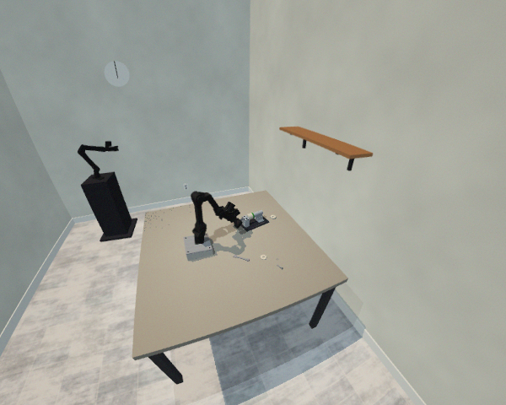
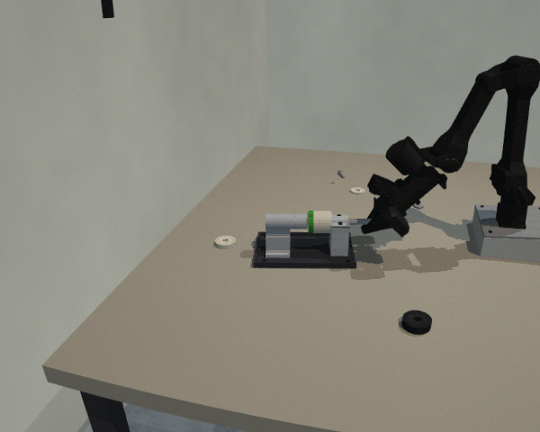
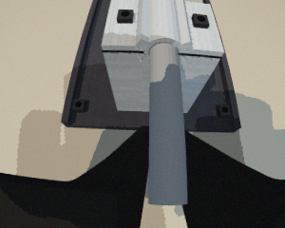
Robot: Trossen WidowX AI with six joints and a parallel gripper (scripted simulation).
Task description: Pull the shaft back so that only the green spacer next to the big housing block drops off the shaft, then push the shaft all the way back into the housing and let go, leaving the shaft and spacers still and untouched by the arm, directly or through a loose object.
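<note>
Now: the grey shaft 70 mm ahead of my hand and 20 mm to the left of it. Round my hand: green spacer (140 mm ahead, 50 mm to the left); then black ring (130 mm behind, 250 mm to the left, 70 mm below); then wrench (50 mm behind, 330 mm to the right, 80 mm below).
</note>
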